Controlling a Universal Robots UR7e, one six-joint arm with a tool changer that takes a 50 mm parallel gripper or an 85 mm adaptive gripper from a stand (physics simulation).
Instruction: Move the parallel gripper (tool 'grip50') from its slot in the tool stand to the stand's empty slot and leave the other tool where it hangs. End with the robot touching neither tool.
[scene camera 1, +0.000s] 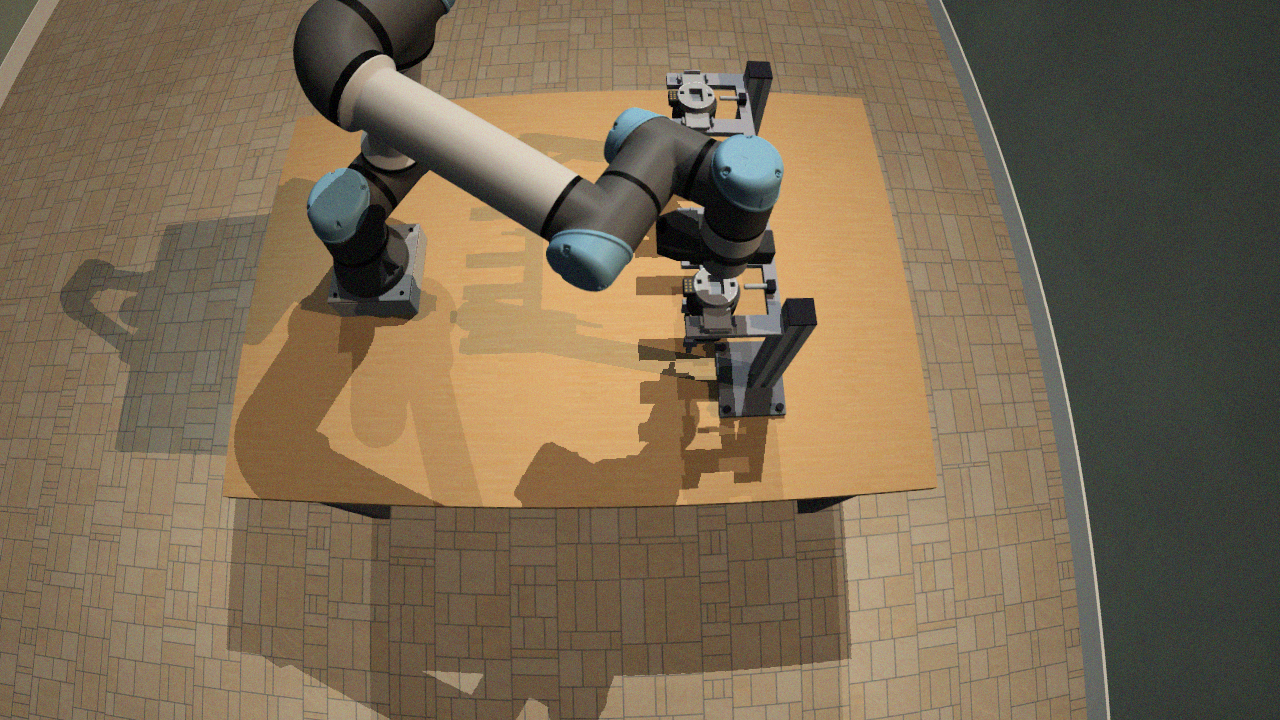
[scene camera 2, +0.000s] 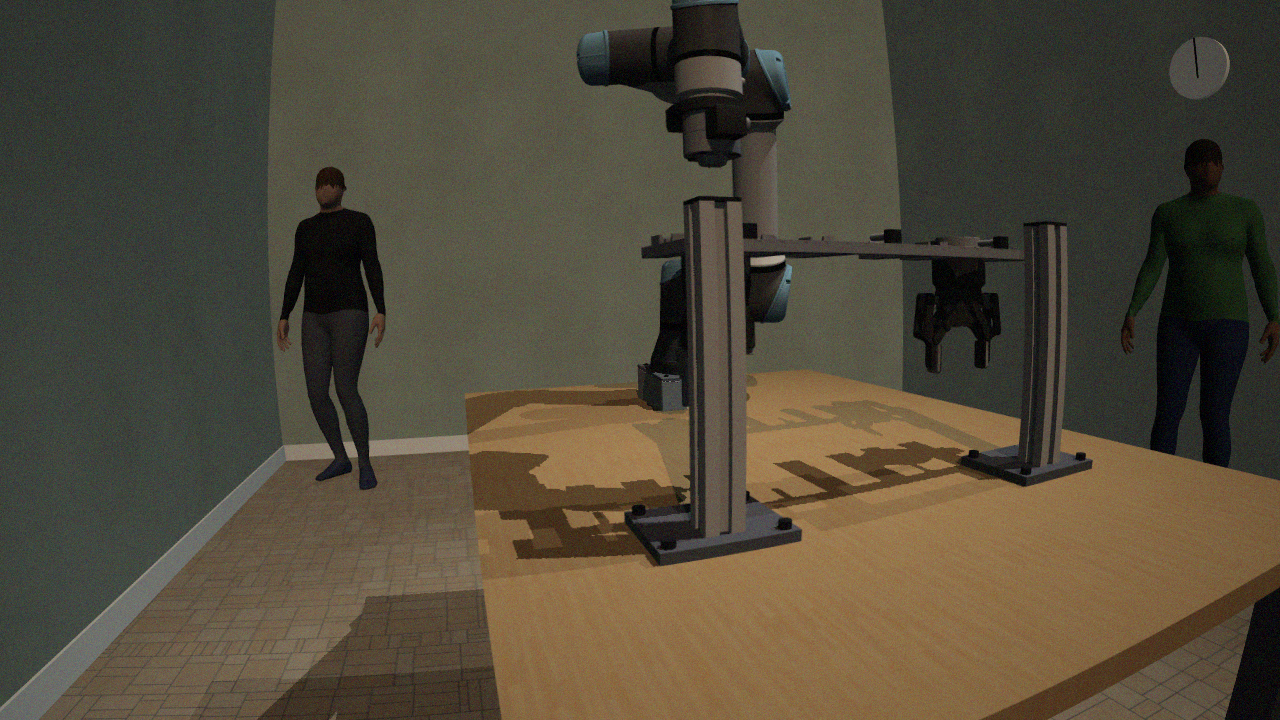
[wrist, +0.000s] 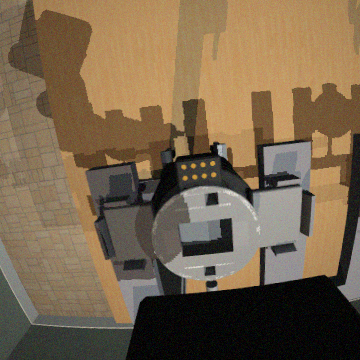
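Pixels of known places: hand at its tool point: (scene camera 2: 712, 156); arm's base at its link origin: (scene camera 1: 372, 262).
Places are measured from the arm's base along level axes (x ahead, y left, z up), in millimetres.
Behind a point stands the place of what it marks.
The parallel gripper (grip50) (scene camera 1: 716, 291) @(z 222, x 589, y -267 mm) (wrist: 194, 152) @(z 222, x 542, y -257 mm) hangs in the near end slot of the tool stand (scene camera 1: 799, 313) @(z 250, x 692, y -328 mm) (scene camera 2: 716, 358) @(z 110, x 715, y -336 mm), its round coupling face up and bare. Its two fingertips show apart in the wrist view; in scene camera 2 the near post hides it. The arm's bare tool flange (scene camera 2: 711, 156) @(z 312, x 598, y -268 mm) is above the stand, separated from the coupling by a gap, and carries no tool. The adaptive gripper (scene camera 1: 696, 96) (scene camera 2: 957, 304) hangs in the far end slot, fingers apart. The middle slot is mostly hidden by the arm in scene camera 1; no tool hangs below it in scene camera 2.
The near post stands beside the grip50 slot, and the far post (scene camera 1: 758, 89) @(z 209, x 754, y 119 mm) (scene camera 2: 1044, 340) @(z 105, x 765, y 110 mm) beside the adaptive gripper. The arm's base (scene camera 1: 375, 291) @(z 19, x 14, y -74 mm) is at the left of the table (scene camera 1: 572, 420) @(z -66, x 349, y -348 mm). Two people (scene camera 2: 335, 259) (scene camera 2: 1203, 259) stand beyond the table.
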